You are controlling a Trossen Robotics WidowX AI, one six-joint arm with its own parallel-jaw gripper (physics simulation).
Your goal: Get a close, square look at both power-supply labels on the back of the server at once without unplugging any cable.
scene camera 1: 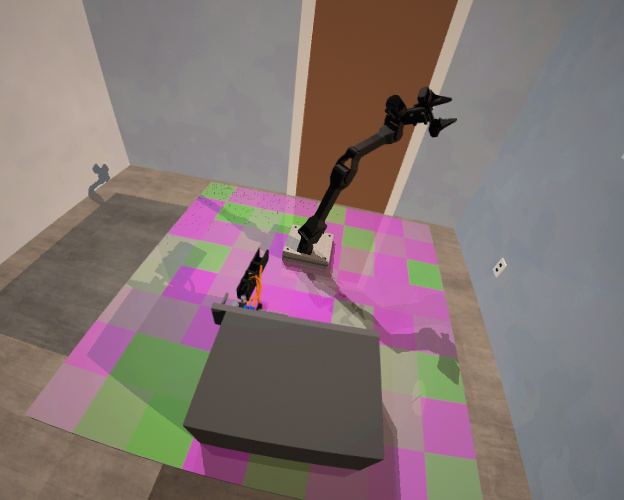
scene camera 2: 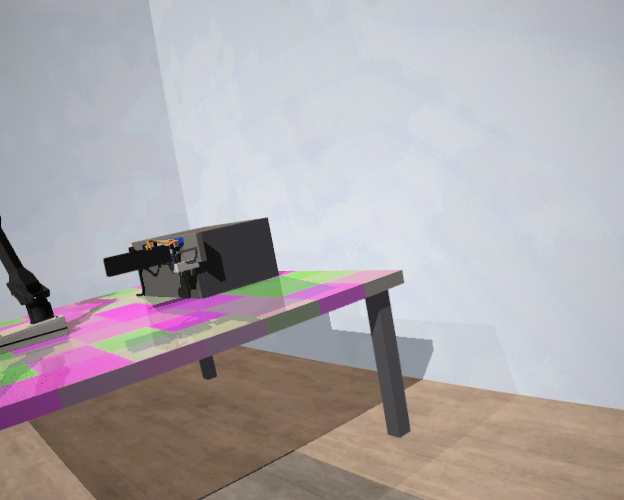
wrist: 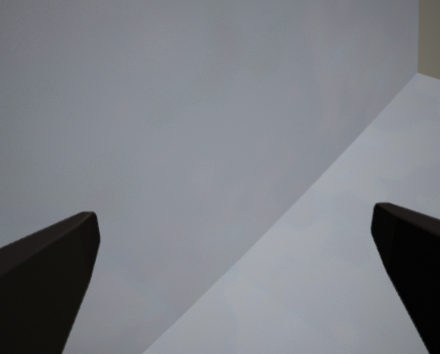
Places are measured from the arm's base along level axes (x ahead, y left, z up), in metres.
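Where they show: gripper, fingertip midpoint: [scene camera 1: 454,109] [wrist: 236,222]; arm's base at its link origin: [scene camera 1: 305,248] [scene camera 2: 42,320].
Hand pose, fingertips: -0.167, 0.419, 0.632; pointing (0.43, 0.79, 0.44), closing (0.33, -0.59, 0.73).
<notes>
Each offset is from my fingertips to the top centre of the thing, as dx, dy, dz. "spot": to the spot under its first point. Level surfaces: height alone.
The server, a dark grey box [scene camera 1: 291,385] [scene camera 2: 236,257], stands on the table. Its back, towards the arm's base, carries orange cables @(spot: +0.509, -0.518, -0.518) [scene camera 1: 258,286] [scene camera 2: 161,242] and a long black arm-like part @(spot: +0.496, -0.541, -0.476) [scene camera 1: 252,273] [scene camera 2: 136,260] that sticks out. Neither power-supply label can be made out in the scene views, and the server does not show in the wrist view. My gripper [scene camera 1: 454,109] [wrist: 236,222] is open and empty, high above the table and away from the server, pointing at the walls. In scene camera 2 the gripper is out of frame.
The arm's base plate [scene camera 1: 307,260] [scene camera 2: 36,333] is fixed on the pink and green checkered table @(dz -0.680) [scene camera 1: 161,312] [scene camera 2: 291,286]. A brown door [scene camera 1: 380,52] is behind the arm. A wall with a socket [scene camera 1: 499,267] stands on the right in scene camera 1.
</notes>
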